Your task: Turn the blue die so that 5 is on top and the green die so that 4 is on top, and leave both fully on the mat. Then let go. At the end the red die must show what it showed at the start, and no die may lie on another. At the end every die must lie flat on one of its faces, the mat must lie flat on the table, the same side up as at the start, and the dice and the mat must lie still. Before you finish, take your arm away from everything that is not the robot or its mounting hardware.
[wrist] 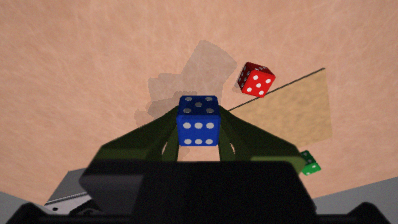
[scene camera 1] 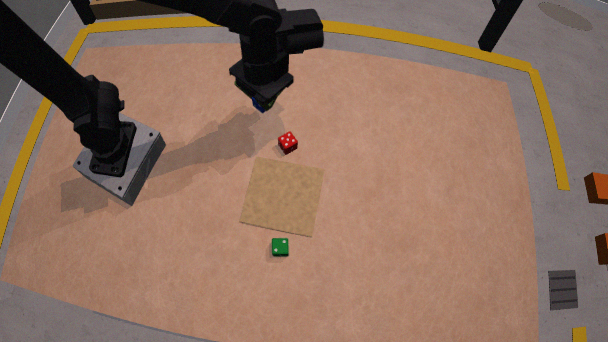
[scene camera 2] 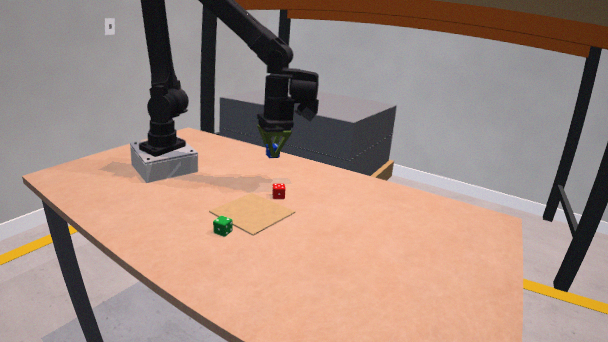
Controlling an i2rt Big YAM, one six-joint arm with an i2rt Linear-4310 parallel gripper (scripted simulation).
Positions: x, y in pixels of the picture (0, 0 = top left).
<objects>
my gripper: wrist 198, 111; scene camera 1; scene camera 2
tan mat: wrist; scene camera 1; scene camera 2 251, 213
same spot on tan mat: (scene camera 1: 283, 196) = (wrist: 283, 126)
same spot on my gripper: (scene camera 1: 249, 92) = (scene camera 2: 262, 126)
</objects>
